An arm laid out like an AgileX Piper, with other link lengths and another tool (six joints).
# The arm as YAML. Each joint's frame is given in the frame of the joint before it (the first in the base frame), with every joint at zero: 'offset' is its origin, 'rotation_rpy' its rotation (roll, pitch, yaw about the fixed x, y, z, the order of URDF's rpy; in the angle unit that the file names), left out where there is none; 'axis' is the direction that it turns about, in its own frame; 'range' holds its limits. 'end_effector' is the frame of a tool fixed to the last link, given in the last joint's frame.
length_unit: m
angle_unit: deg
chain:
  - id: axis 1
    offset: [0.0, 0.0, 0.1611]
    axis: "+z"
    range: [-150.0, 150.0]
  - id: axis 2
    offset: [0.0, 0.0, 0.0]
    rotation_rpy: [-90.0, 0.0, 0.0]
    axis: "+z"
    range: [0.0, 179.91]
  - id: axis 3
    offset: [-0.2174, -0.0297, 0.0]
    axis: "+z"
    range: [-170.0, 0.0]
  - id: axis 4
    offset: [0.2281, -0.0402, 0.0]
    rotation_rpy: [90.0, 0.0, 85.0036]
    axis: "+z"
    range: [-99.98, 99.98]
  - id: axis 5
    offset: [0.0, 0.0, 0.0]
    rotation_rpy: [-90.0, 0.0, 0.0]
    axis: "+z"
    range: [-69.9, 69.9]
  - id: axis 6
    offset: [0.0, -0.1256, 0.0]
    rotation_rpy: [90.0, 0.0, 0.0]
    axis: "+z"
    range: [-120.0, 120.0]
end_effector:
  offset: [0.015, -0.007, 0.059]
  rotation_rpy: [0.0, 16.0, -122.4]
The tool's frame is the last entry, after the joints.
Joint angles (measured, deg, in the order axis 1, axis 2, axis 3, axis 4, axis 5, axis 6), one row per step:
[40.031 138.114 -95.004 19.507 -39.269 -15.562]
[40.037 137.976 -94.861 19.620 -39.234 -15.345]
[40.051 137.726 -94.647 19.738 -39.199 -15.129]
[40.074 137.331 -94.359 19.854 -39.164 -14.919]
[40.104 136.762 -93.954 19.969 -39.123 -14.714]
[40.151 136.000 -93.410 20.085 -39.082 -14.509]
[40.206 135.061 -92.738 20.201 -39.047 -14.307]
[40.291 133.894 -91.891 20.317 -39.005 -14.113]
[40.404 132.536 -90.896 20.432 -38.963 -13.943]
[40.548 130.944 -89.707 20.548 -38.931 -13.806]
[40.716 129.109 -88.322 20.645 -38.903 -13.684]
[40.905 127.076 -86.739 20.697 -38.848 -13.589]
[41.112 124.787 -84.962 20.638 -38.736 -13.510]
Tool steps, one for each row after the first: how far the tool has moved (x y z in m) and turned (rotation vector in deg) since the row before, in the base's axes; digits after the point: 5 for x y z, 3 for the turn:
[-0.00024 -0.00026 0.00020 0.241 0.192 -0.056]
[-0.00039 -0.00030 0.00081 0.270 0.163 -0.052]
[-0.00055 -0.00032 0.00173 0.309 0.104 -0.041]
[-0.00079 -0.00042 0.00262 0.338 0.063 -0.031]
[-0.00113 -0.00050 0.00356 0.374 0.023 -0.014]
[-0.00141 -0.00065 0.00442 0.406 -0.021 -0.007]
[-0.00194 -0.00071 0.00540 0.430 -0.059 0.027]
[-0.00243 -0.00079 0.00620 0.437 -0.102 0.057]
[-0.00304 -0.00097 0.00709 0.439 -0.155 0.086]
[-0.00369 -0.00121 0.00801 0.448 -0.210 0.121]
[-0.00438 -0.00146 0.00834 0.385 -0.222 0.177]
[-0.00518 -0.00167 0.00913 0.317 -0.287 0.276]

